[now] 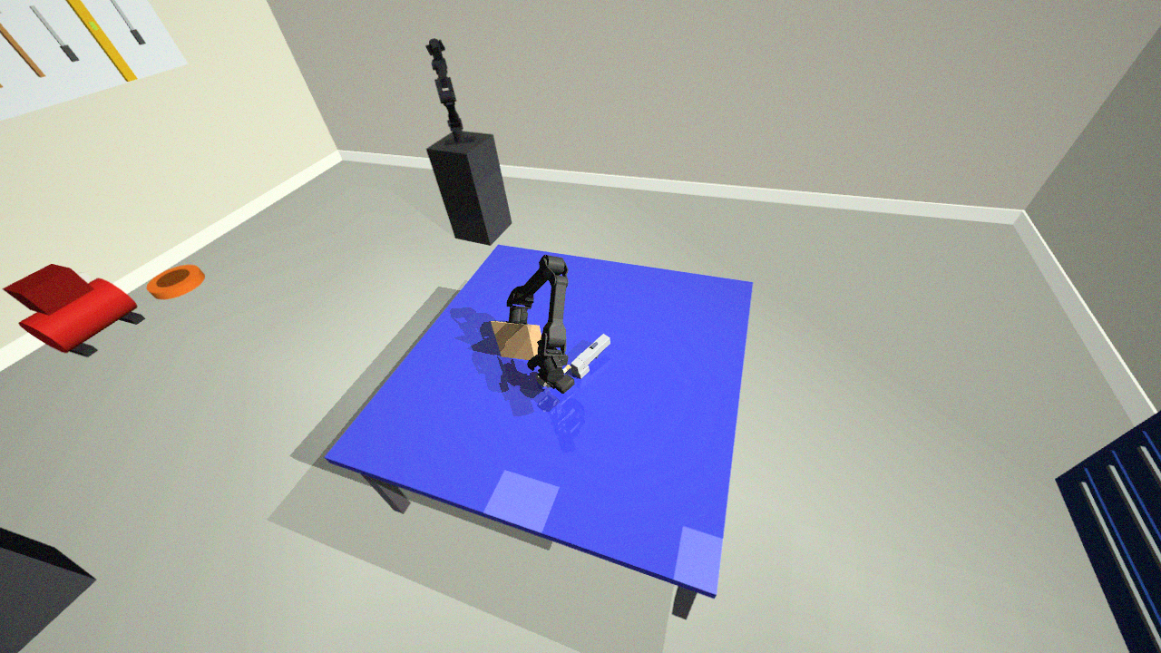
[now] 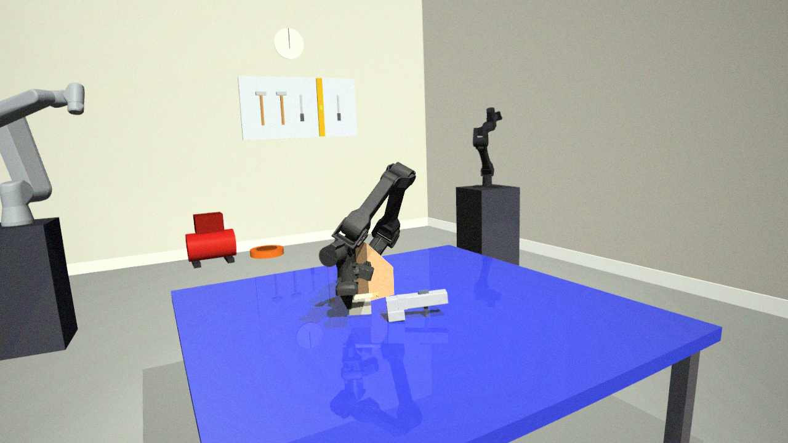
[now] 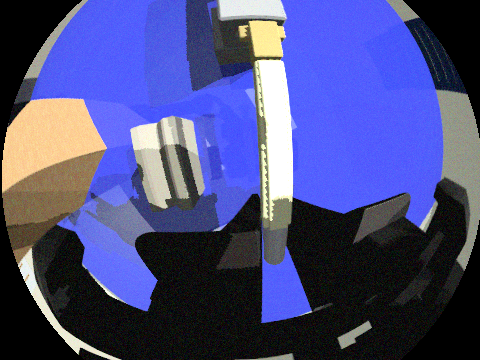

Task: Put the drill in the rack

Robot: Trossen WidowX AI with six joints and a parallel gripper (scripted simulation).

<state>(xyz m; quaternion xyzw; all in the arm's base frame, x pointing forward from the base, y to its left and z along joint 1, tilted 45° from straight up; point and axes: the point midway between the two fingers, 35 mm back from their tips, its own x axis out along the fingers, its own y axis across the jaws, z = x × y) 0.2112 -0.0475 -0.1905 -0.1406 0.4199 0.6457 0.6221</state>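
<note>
The drill is 10 mm ahead of my gripper tip, 40 mm to the left of it and 40 mm above it. From my gripper tip the other things lie so: small dark key 80 mm ahead, 210 mm to the left, 10 mm above; then grey housing 70 mm ahead, 180 mm to the left, 10 mm above.
</note>
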